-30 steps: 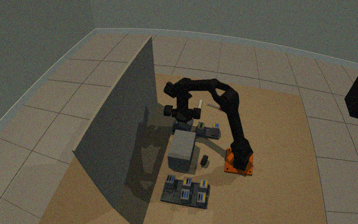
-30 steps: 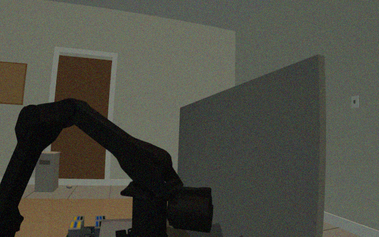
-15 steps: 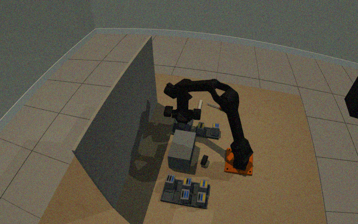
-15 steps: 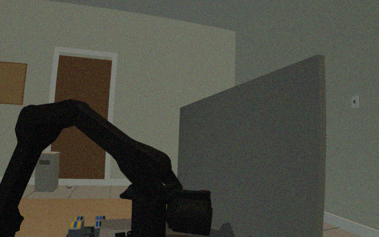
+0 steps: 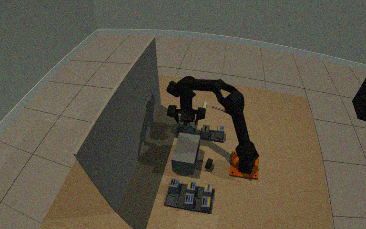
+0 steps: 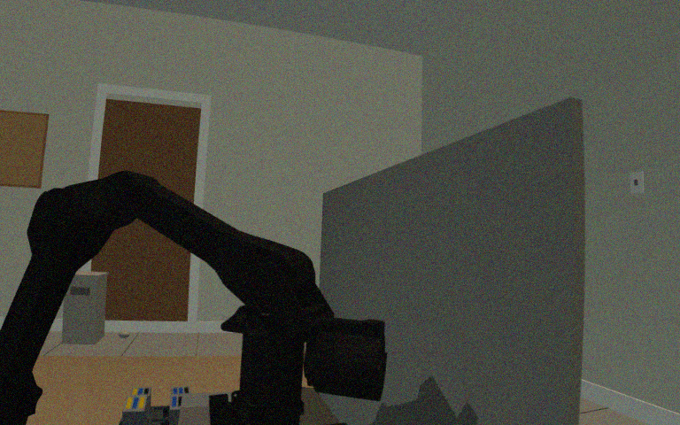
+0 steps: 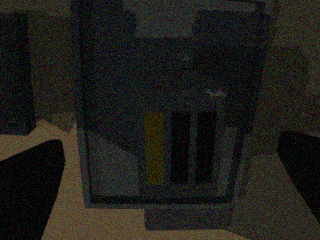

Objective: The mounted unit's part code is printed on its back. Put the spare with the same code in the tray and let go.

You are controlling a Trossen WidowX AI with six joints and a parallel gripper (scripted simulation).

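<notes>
Now: gripper tip 10 mm above the grey spare. Also, from my gripper tip: rack (140 mm behind, 40 mm below); grey panel (220 mm to the left, 180 mm above, 170 mm ahead).
</notes>
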